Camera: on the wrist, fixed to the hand. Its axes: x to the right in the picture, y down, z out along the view.
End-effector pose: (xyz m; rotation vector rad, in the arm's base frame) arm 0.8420 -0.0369 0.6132 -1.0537 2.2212 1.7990
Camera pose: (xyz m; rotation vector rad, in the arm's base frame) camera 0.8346 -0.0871 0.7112 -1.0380 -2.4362 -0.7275
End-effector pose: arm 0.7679 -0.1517 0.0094 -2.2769 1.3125 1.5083
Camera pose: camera 0.7578 -0.2281 0.0884 0.3290 -2.8410 -1.0226
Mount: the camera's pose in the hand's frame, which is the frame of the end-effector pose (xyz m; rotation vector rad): -0.0187 0.0818 -0.0716 0.6220 -0.2816 1.5876
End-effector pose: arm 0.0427 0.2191 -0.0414 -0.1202 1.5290 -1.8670
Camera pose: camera 0.0592 0.2846 -0.1286 0.8317 0.3724 -0.8033
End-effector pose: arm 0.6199 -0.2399 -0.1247 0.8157 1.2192 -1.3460
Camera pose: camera 0.6904 -0.1566 -0.1409 1.4611 -0.2857 -0.3790
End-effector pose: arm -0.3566 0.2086 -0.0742 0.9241 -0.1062 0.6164
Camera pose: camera -0.4285 0.2919 -0.0659 1.4323 -1.0069 2.0520
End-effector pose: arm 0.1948 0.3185 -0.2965 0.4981 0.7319 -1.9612
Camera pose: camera 0.2788 0.3485 -0.3613 0.7836 -0.4768 -0.6238
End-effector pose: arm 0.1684 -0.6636 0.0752 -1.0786 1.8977 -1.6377
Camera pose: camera 0.1040 -0.6025 0.0097 0.4566 1.1568 -0.8282
